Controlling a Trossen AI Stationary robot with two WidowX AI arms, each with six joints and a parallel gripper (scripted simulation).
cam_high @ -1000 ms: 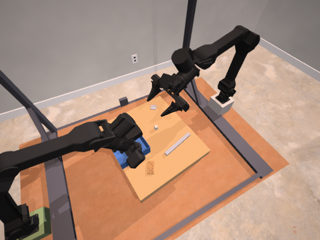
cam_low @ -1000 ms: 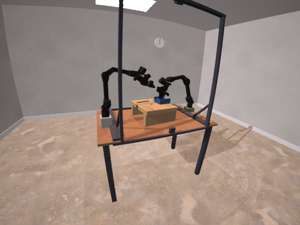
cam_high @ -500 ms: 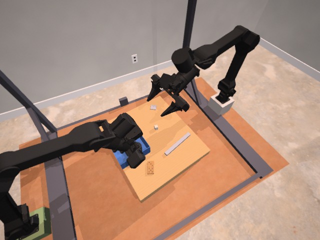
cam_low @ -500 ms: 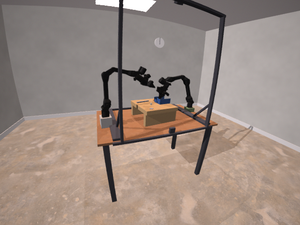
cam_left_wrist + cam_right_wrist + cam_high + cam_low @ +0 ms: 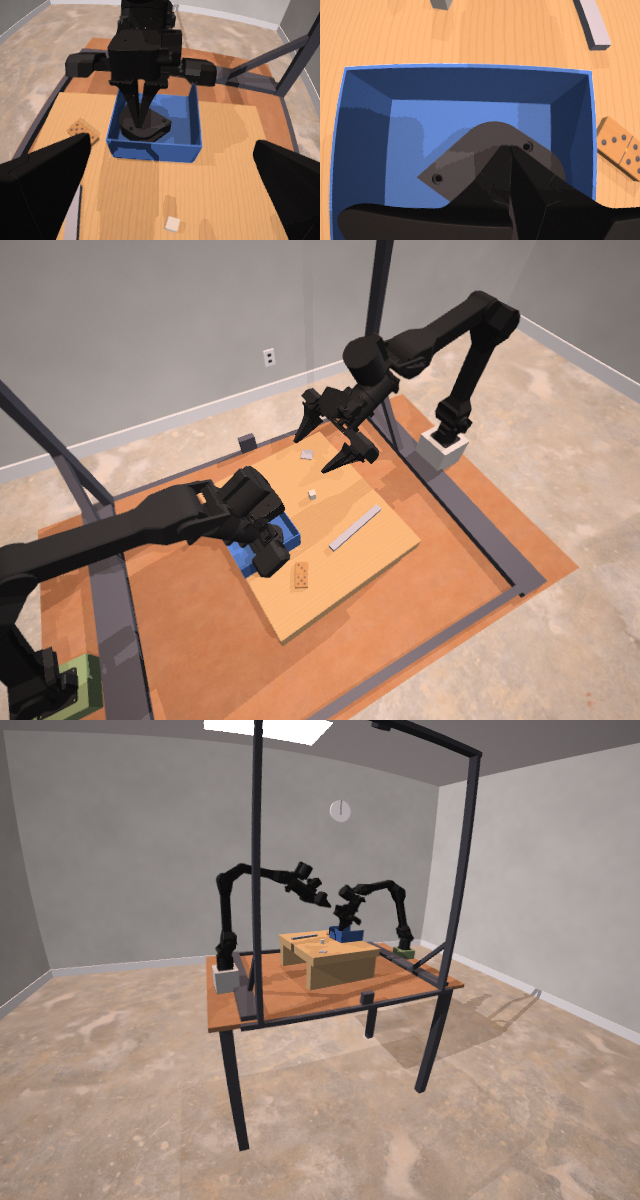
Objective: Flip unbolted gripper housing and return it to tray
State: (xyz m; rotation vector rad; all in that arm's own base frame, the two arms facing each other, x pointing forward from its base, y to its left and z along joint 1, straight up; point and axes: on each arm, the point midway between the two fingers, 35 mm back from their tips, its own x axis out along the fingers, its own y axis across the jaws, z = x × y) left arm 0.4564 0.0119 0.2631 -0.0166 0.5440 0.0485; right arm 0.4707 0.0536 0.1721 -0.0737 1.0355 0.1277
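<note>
Right now my right hand is 5 cm above the blue tray, 2 cm to the right of it and 2 cm past it. Also, from my right hand: wooden platform (13 cm below, 10 cm to the left, 2 cm behind); gripper housing (4 cm below); small cube (15 cm to the left, 6 cm below, 5 cm behind).
</note>
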